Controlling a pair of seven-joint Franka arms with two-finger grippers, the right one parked.
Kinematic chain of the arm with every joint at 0, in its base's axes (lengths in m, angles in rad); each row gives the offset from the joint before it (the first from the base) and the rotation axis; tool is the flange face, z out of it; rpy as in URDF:
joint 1: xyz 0 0 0.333 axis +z
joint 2: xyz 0 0 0 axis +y
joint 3: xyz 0 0 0.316 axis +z
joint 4: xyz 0.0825 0 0 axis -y
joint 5: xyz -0.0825 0 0.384 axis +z
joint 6: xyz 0 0 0 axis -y
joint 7: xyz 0.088 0 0 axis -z
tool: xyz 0 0 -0.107 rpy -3.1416 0 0
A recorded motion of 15 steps. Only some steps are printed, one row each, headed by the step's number.
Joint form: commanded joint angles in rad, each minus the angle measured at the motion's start. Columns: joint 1, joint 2, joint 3, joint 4, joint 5, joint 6, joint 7.
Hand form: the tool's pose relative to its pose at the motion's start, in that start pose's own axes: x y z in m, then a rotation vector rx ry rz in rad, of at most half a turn. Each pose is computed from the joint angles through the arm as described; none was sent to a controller.
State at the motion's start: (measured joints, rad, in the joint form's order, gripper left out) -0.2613 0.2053 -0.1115 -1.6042 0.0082 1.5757 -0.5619
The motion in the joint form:
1: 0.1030 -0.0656 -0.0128 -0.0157 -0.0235 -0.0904 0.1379
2: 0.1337 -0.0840 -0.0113 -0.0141 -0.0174 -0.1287 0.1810
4: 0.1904 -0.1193 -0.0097 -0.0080 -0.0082 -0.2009 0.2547
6: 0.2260 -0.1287 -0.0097 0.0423 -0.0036 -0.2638 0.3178
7: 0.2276 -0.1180 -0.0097 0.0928 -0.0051 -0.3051 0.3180
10: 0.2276 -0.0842 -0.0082 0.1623 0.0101 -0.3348 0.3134
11: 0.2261 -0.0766 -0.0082 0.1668 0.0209 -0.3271 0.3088
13: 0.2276 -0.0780 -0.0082 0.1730 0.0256 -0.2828 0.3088
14: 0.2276 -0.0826 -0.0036 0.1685 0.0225 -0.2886 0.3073
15: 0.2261 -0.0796 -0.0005 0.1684 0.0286 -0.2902 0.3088
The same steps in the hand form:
1: -0.0021 -0.0576 -0.0198 -0.0174 -0.0531 0.0514
2: -0.0030 -0.0787 -0.0265 -0.0109 -0.0692 0.0631
4: -0.0079 -0.1168 -0.0402 -0.0042 -0.0986 0.0794
6: -0.0112 -0.1402 -0.0616 -0.0102 -0.1032 0.1071
7: -0.0132 -0.1427 -0.0756 -0.0129 -0.1055 0.1062
10: -0.0063 -0.1451 -0.0873 -0.0046 -0.0967 0.0964
11: -0.0027 -0.1446 -0.0862 0.0038 -0.0893 0.0904
13: 0.0017 -0.1448 -0.0931 -0.0074 -0.0385 0.0869
14: 0.0003 -0.1473 -0.0927 -0.0085 -0.0450 0.0817
15: 0.0017 -0.1484 -0.0910 -0.0018 -0.0480 0.0801

